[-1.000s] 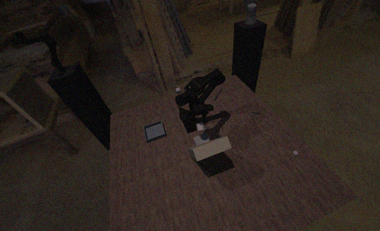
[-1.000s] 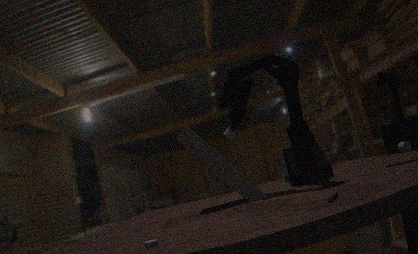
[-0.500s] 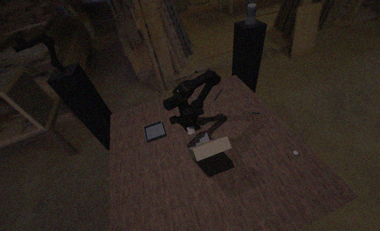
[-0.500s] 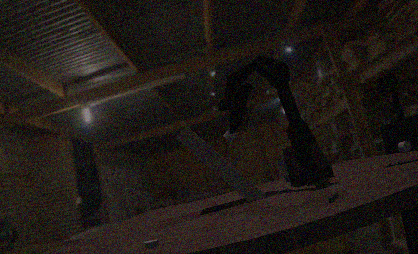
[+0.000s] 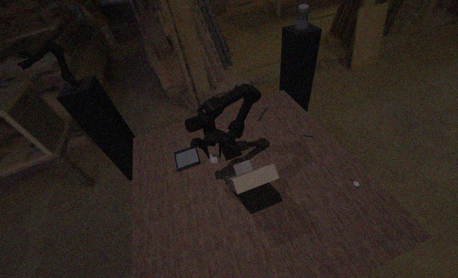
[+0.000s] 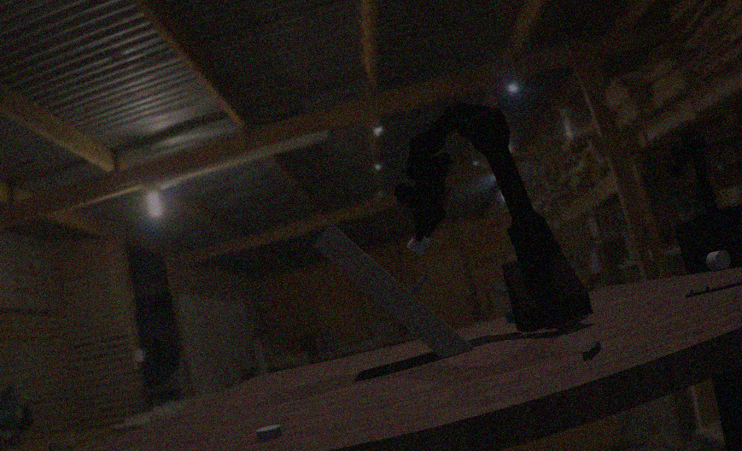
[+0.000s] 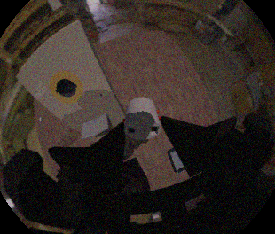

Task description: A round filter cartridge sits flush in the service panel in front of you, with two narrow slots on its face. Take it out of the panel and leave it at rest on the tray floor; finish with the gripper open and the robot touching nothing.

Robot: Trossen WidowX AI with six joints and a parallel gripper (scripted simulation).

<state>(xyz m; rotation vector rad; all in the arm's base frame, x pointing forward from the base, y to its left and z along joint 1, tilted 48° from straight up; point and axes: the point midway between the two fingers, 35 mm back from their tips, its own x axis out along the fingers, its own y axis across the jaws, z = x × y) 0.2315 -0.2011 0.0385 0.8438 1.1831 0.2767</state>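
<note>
Right now the grey tray is 280 mm behind my gripper tip, 180 mm to the right of it and 250 mm below it. The rest, counted from my gripper tip: service panel 90 mm ahead, 120 mm to the left, 110 mm below; round filter cartridge right at my gripper tip.
</note>
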